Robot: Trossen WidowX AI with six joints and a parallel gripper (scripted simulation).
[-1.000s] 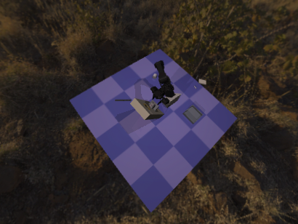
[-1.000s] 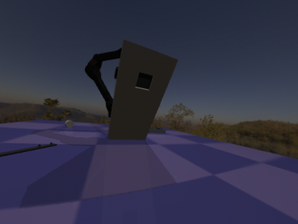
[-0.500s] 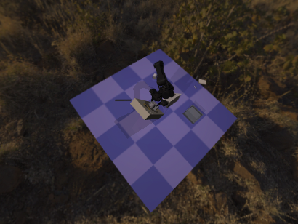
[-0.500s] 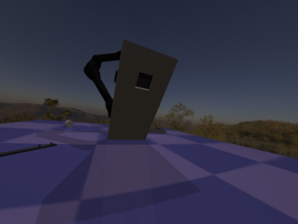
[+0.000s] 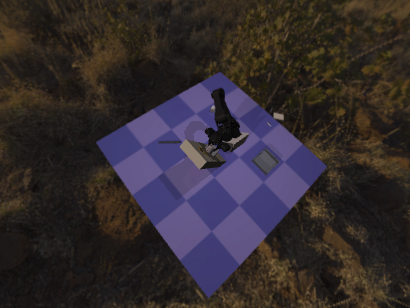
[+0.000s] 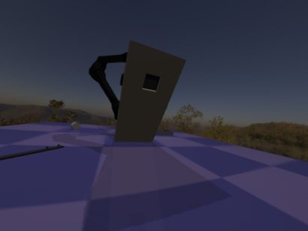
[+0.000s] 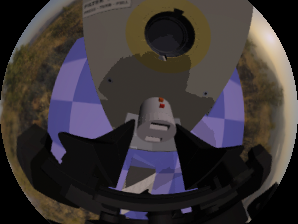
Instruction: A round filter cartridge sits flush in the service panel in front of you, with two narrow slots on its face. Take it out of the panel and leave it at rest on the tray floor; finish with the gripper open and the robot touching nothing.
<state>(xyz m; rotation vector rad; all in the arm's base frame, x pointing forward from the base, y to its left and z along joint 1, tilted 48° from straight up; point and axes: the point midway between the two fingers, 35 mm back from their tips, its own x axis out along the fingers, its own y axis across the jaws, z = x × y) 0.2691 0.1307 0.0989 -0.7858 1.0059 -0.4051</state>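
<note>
The tan service panel lies 50 mm ahead of my gripper tip and 20 mm below it. Also, from my gripper tip: pale block 780 mm behind, 200 mm below, 40 mm to the left; then grey tray 360 mm behind, 270 mm to the left, 200 mm below; then filter cartridge right at my gripper tip.
</note>
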